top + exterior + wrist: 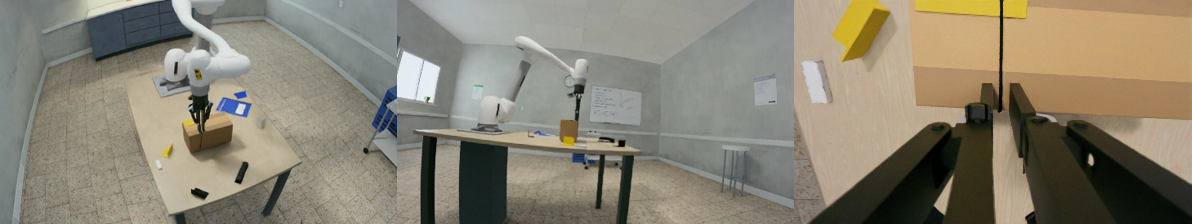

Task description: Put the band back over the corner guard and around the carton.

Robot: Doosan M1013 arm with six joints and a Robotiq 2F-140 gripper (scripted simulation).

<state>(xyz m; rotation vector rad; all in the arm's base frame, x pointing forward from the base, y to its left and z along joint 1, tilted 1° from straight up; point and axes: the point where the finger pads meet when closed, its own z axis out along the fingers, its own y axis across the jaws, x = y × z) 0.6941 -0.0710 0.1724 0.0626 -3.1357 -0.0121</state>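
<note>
My hand is 110 mm above the brown carton, 60 mm to the right of it and 40 mm past it. Round my hand: white block 260 mm to the right, 180 mm below, 30 mm ahead; then blue folder 340 mm to the left, 260 mm behind, 180 mm below.
</note>
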